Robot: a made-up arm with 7 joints.
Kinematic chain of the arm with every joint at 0, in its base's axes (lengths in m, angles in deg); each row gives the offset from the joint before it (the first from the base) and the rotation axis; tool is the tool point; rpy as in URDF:
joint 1: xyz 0 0 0.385 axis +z
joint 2: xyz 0 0 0 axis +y
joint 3: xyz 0 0 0.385 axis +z
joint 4: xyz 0.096 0 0 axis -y
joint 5: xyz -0.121 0 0.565 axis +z
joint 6: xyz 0 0 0 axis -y
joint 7: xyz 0.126 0 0 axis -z
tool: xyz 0 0 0 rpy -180 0 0
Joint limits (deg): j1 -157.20..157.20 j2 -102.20..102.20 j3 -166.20..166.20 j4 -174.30..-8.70 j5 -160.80..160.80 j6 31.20..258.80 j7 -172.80..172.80
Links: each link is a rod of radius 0.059 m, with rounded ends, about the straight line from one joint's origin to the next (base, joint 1, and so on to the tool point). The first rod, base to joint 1, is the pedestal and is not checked.
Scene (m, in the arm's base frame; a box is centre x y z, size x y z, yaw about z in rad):
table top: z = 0
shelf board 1: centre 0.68 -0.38 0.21 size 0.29 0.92 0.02 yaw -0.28
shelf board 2: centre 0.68 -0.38 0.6 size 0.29 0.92 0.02 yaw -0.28
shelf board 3: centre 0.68 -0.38 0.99 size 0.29 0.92 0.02 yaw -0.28
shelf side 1: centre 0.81 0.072 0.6 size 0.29 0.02 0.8 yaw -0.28
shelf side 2: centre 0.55 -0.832 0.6 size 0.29 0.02 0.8 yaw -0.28
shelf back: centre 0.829 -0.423 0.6 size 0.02 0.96 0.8 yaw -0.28
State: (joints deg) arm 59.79 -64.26 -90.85 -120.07 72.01 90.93 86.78
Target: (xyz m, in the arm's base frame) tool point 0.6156 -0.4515 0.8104
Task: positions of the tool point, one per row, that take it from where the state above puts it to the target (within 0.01 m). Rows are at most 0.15 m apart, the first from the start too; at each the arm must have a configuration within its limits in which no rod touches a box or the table.
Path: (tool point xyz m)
1: 0.5062 -0.4903 0.4279
2: 0.4340 -0.4690 0.4291
3: 0.3701 -0.4353 0.4357
4: 0.3846 -0.4214 0.5631
5: 0.3682 -0.3965 0.6908
6: 0.3183 -0.3660 0.8104
7: 0.4254 -0.4196 0.7995
8: 0.5276 -0.4481 0.7940
9: 0.6156 -0.4514 0.8104

